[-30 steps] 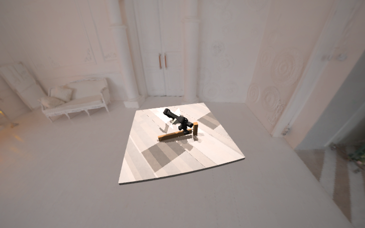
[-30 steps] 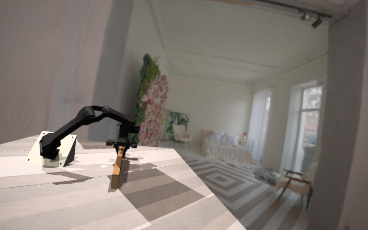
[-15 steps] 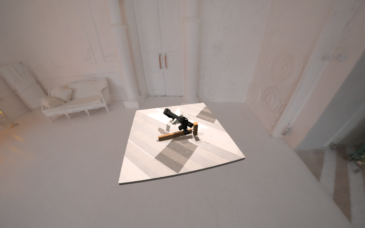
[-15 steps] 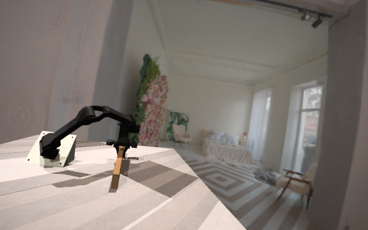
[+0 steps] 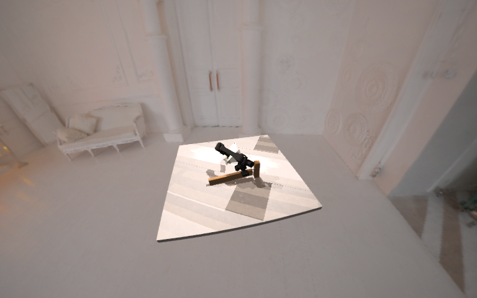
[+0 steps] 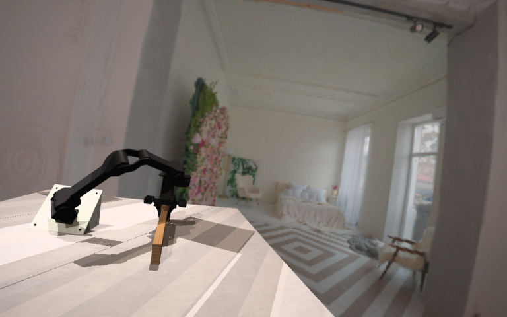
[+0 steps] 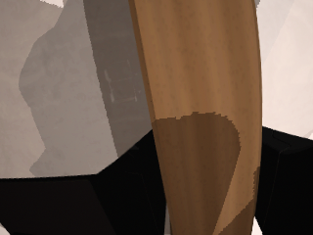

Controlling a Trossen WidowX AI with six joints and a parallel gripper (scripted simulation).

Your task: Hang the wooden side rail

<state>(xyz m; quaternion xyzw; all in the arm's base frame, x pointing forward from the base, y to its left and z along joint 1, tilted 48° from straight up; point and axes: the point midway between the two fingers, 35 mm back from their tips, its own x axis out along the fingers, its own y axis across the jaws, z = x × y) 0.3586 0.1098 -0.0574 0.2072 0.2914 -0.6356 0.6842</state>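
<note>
Now: gripper tip 13 cm to the right of the wooden headboard post, 4 cm below it and 2 cm past it.
</note>
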